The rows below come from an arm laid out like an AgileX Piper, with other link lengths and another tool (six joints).
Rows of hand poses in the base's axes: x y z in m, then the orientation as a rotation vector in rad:
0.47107, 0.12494, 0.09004, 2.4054, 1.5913, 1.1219
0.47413, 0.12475, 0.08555, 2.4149, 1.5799, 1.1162
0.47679, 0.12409, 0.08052, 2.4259, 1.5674, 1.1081
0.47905, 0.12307, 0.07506, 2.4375, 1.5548, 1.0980
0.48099, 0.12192, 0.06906, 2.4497, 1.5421, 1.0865
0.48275, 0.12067, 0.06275, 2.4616, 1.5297, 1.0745
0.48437, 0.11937, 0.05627, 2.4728, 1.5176, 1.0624
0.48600, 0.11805, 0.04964, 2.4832, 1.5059, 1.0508
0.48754, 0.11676, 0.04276, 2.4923, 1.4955, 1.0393
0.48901, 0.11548, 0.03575, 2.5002, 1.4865, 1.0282
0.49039, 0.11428, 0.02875, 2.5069, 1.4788, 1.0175
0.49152, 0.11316, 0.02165, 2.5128, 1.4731, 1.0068
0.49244, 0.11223, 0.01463, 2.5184, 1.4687, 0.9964
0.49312, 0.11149, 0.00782, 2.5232, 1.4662, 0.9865
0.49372, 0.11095, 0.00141, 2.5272, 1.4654, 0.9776
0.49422, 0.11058, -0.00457, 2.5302, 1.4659, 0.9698
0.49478, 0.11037, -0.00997, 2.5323, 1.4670, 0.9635
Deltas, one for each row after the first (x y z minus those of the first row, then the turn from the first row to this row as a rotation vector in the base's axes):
0.00306, -0.00019, -0.00449, 0.0005, 0.0047, -0.0091
0.00572, -0.00085, -0.00952, 0.0004, 0.0108, -0.0194
0.00798, -0.00187, -0.01498, -0.0004, 0.0180, -0.0301
0.00992, -0.00302, -0.02098, -0.0017, 0.0260, -0.0410
0.01168, -0.00427, -0.02729, -0.0033, 0.0342, -0.0517
0.01330, -0.00557, -0.03377, -0.0052, 0.0421, -0.0621
0.01493, -0.00689, -0.04040, -0.0072, 0.0496, -0.0722
0.01647, -0.00818, -0.04728, -0.0097, 0.0566, -0.0812
0.01794, -0.00946, -0.05429, -0.0125, 0.0631, -0.0892
0.01932, -0.01066, -0.06129, -0.0155, 0.0690, -0.0962
0.02045, -0.01178, -0.06839, -0.0188, 0.0750, -0.1018
0.02137, -0.01271, -0.07541, -0.0218, 0.0811, -0.1064
0.02205, -0.01345, -0.08222, -0.0248, 0.0870, -0.1096
0.02265, -0.01399, -0.08863, -0.0275, 0.0924, -0.1114
0.02315, -0.01436, -0.09461, -0.0300, 0.0972, -0.1122
0.02371, -0.01457, -0.10001, -0.0321, 0.1010, -0.1124

